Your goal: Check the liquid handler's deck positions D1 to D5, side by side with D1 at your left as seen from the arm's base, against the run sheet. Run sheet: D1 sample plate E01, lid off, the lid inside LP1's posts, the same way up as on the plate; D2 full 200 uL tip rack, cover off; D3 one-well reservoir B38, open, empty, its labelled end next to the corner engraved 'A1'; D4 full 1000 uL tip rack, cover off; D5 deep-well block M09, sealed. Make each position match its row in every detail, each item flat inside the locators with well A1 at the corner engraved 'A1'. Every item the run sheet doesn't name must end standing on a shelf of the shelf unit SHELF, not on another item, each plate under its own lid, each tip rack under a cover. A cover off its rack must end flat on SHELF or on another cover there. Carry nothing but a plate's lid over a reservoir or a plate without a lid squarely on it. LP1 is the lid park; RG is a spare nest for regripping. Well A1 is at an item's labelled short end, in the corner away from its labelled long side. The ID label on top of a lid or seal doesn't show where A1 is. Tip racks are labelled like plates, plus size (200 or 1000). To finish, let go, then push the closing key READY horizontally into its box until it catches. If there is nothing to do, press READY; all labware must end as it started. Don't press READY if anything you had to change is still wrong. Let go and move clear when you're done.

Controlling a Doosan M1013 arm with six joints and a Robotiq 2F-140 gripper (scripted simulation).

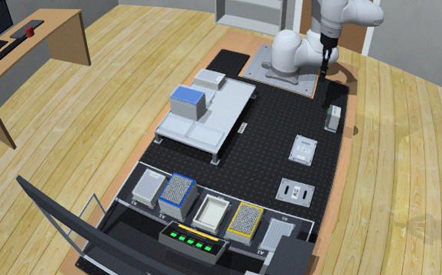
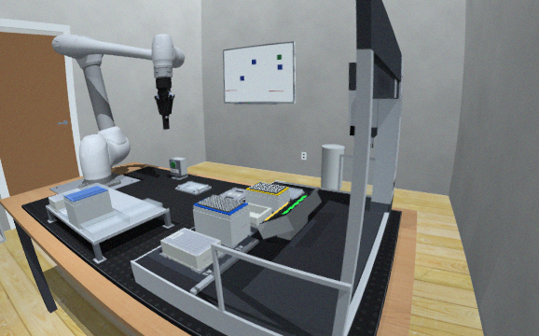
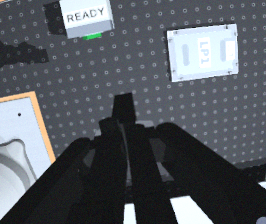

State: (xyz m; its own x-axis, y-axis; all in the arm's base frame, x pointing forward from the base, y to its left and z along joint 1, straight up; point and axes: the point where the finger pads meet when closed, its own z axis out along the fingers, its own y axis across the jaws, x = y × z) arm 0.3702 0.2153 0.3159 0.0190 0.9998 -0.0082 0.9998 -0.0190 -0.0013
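The ready box lies 4 cm behind my hand, 8 cm to the left of it and 25 cm below it. The rest, counted from my hand: yellow-rimmed tip rack (63 cm ahead, 13 cm to the right, 21 cm below); flat lid (16 cm ahead, 1 cm to the right, 30 cm below); blue-rimmed tip rack (62 cm ahead, 38 cm to the right, 19 cm below).
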